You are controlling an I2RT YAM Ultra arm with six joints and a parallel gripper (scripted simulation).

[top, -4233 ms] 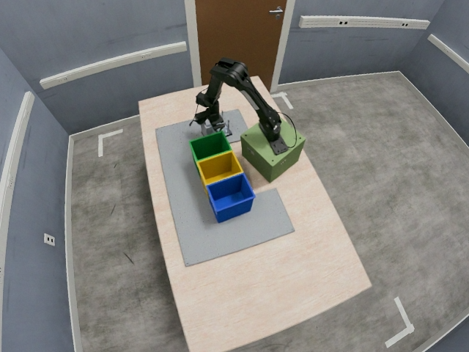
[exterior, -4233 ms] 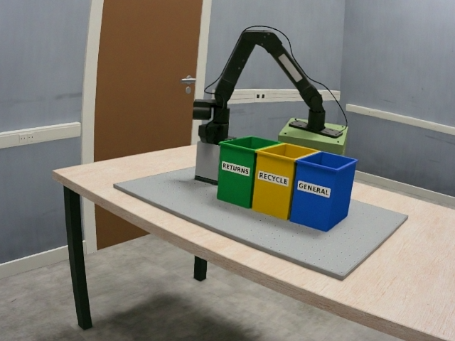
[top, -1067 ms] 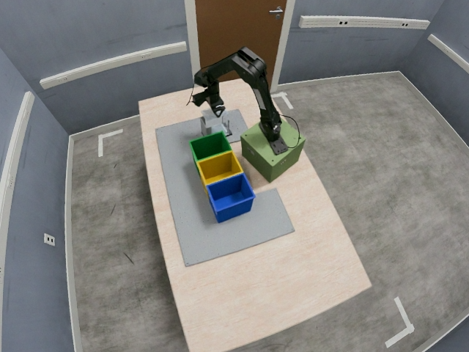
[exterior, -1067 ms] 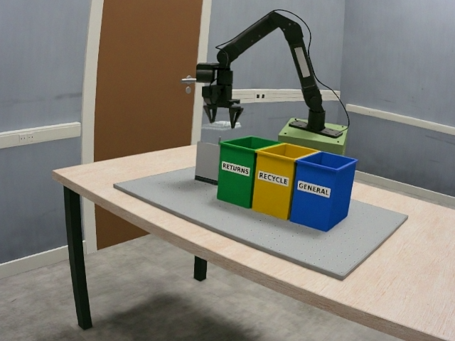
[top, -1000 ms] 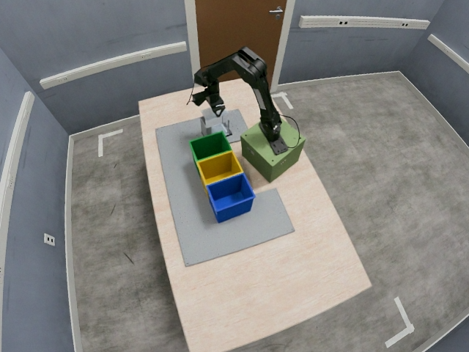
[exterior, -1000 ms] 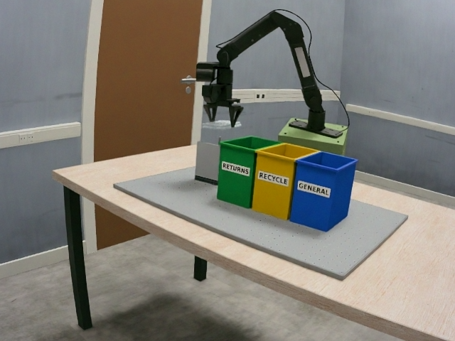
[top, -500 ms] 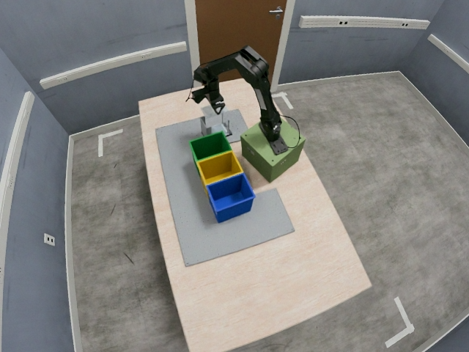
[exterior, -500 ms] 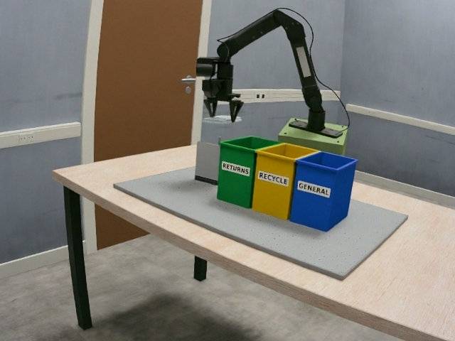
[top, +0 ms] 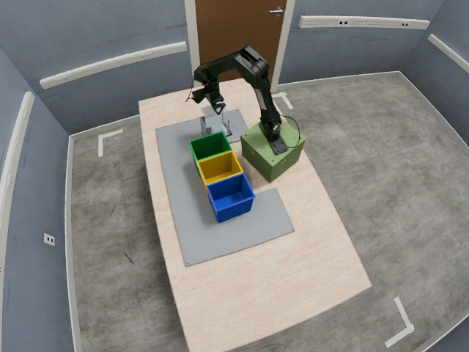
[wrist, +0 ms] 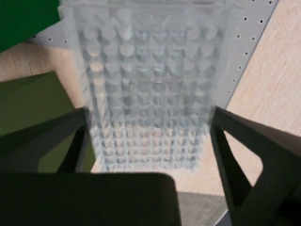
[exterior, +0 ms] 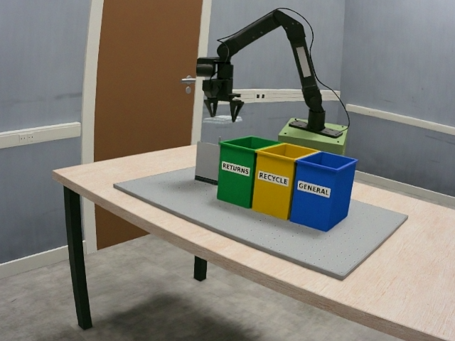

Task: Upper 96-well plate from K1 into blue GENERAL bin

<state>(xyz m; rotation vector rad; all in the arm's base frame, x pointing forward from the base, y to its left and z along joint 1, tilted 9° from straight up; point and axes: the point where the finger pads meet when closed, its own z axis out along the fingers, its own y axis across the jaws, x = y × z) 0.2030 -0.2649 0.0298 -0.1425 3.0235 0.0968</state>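
The clear 96-well plate is 1 cm below my hand. From my hand the other things lie so: blue general bin 9 cm ahead, 45 cm to the left, 13 cm below; yellow recycle bin 9 cm ahead, 32 cm to the left, 13 cm below; green returns bin 9 cm ahead, 19 cm to the left, 13 cm below.
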